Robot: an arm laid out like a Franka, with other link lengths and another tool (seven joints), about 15 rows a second.
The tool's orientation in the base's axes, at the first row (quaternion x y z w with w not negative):
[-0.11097, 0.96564, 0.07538, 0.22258]
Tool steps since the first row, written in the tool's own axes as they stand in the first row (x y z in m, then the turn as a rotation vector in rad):
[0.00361, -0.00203, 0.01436, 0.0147, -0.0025, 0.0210]
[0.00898, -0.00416, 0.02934, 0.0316, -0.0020, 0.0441]
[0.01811, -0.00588, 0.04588, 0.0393, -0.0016, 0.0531]
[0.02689, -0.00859, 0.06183, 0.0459, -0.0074, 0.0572]
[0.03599, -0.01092, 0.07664, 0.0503, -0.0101, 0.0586]
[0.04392, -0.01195, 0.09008, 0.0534, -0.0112, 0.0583]
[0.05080, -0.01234, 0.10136, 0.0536, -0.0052, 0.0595]
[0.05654, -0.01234, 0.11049, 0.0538, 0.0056, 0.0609]
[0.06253, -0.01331, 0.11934, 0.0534, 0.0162, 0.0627]
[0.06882, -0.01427, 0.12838, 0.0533, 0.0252, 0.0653]
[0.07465, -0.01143, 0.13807, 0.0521, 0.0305, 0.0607]
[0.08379, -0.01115, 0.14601, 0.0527, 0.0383, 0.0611]
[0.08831, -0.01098, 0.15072, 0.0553, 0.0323, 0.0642]
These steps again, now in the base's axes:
[0.00327, 0.00019, -0.01458, -0.0036, -0.0010, -0.0255]
[0.00528, 0.00009, -0.03051, -0.0090, 0.0010, -0.0535]
[0.00454, 0.00000, -0.04947, -0.0121, 0.0017, -0.0649]
[0.00411, -0.00109, -0.06784, -0.0148, -0.0043, -0.0721]
[0.00283, -0.00209, -0.08530, -0.0174, -0.0074, -0.0756]
[0.00169, -0.00190, -0.10089, -0.0199, -0.0091, -0.0768]
[0.00042, -0.00132, -0.11404, -0.0211, -0.0031, -0.0774]
[-0.00084, -0.00057, -0.12472, -0.0234, 0.0075, -0.0777]
[-0.00219, -0.00086, -0.13536, -0.0249, 0.0182, -0.0781]
[-0.00373, -0.00116, -0.14631, -0.0260, 0.0274, -0.0795]
[-0.00554, 0.00241, -0.15726, -0.0281, 0.0318, -0.0743]
[-0.01034, 0.00257, -0.16838, -0.0304, 0.0393, -0.0742]
[-0.01240, 0.00284, -0.17457, -0.0299, 0.0337, -0.0787]

